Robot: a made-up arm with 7 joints.
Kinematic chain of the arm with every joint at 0, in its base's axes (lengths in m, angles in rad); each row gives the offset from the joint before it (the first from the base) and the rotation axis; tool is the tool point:
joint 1: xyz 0 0 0.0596 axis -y
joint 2: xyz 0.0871 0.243 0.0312 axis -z
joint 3: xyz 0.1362 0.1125 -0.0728 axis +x
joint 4: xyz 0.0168 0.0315 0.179 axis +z
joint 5: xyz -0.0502 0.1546 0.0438 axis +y
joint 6: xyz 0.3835 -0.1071 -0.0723 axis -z
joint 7: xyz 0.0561 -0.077 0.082 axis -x
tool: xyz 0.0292 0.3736 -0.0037
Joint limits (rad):
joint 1: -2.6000..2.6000
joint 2: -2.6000..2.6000
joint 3: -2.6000..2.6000
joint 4: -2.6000..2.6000
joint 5: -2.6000..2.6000
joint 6: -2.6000..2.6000
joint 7: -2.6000..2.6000
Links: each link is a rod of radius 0.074 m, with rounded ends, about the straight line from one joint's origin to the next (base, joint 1, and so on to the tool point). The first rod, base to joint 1, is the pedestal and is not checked.
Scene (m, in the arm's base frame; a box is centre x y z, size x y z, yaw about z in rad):
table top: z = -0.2
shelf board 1: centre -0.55 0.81 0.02 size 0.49 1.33 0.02 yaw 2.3
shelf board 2: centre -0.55 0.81 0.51 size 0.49 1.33 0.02 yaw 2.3
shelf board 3: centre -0.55 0.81 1 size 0.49 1.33 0.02 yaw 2.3
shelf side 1: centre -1.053 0.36 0.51 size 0.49 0.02 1 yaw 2.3
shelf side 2: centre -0.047 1.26 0.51 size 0.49 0.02 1 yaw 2.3
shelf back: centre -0.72 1 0.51 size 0.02 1.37 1 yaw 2.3
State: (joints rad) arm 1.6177 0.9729 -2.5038 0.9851 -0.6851 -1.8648 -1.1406
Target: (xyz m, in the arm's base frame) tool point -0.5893 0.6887 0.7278
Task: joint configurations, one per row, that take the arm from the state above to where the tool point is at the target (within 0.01 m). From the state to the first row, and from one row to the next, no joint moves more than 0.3 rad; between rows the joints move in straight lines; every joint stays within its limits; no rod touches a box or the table.
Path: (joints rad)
1: 1.8981 1.0147 -2.2605 1.0533 -0.8017 -1.8171 -1.2846
2: 2.1786 1.0565 -2.0172 1.1215 -0.9182 -1.7694 -1.4286
3: 2.4590 1.0984 -1.7739 1.1897 -1.0348 -1.7217 -1.5726

